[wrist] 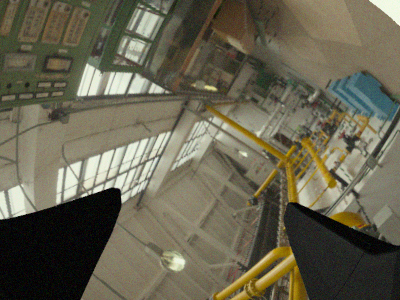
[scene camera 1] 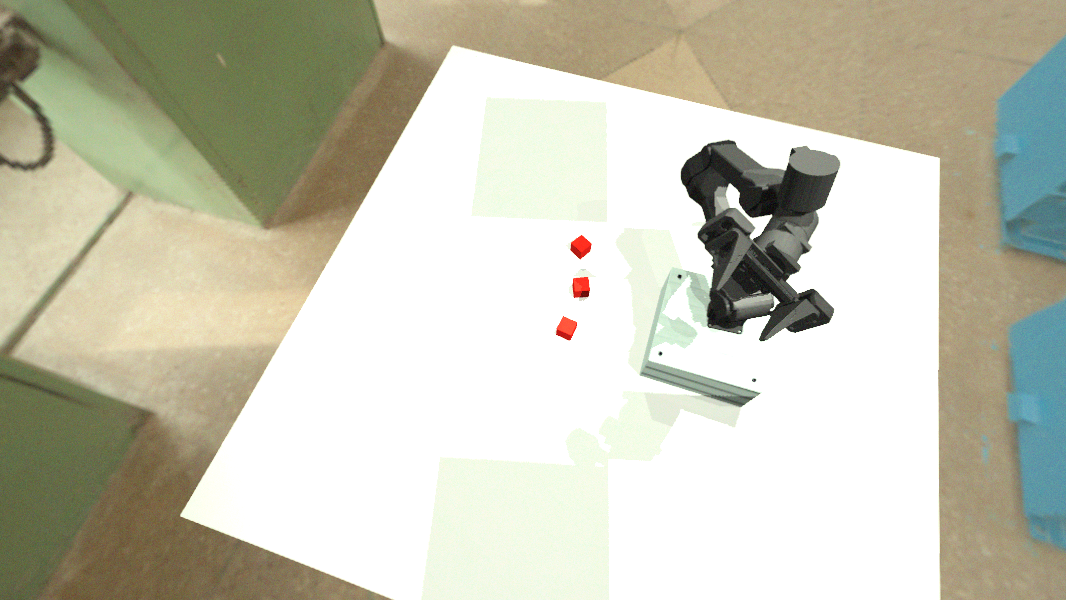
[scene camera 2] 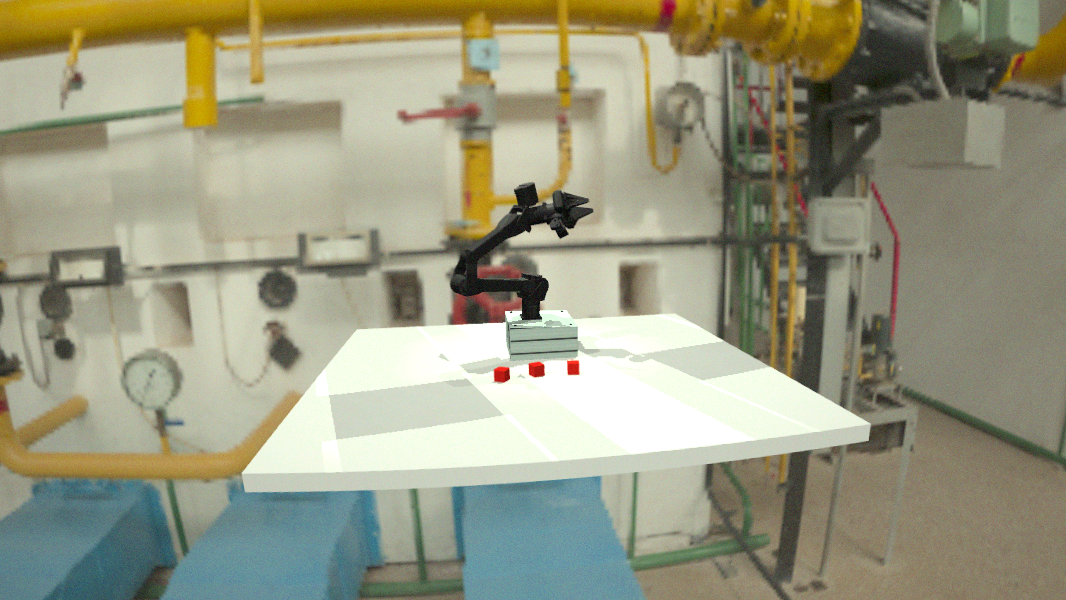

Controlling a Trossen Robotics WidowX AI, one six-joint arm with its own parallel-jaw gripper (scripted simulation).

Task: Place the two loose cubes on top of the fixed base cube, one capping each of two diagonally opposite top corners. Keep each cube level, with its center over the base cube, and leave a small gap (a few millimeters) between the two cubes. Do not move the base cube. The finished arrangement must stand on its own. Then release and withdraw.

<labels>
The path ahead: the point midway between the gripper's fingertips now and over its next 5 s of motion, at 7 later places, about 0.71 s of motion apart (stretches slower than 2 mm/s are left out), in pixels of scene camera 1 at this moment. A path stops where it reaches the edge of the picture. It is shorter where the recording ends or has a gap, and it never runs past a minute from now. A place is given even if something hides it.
My gripper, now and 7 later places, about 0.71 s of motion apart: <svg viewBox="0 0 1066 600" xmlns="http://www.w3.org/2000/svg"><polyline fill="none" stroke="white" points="738,316 681,346 599,341 564,299 582,265 580,277 579,284 581,283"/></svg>
</labels>
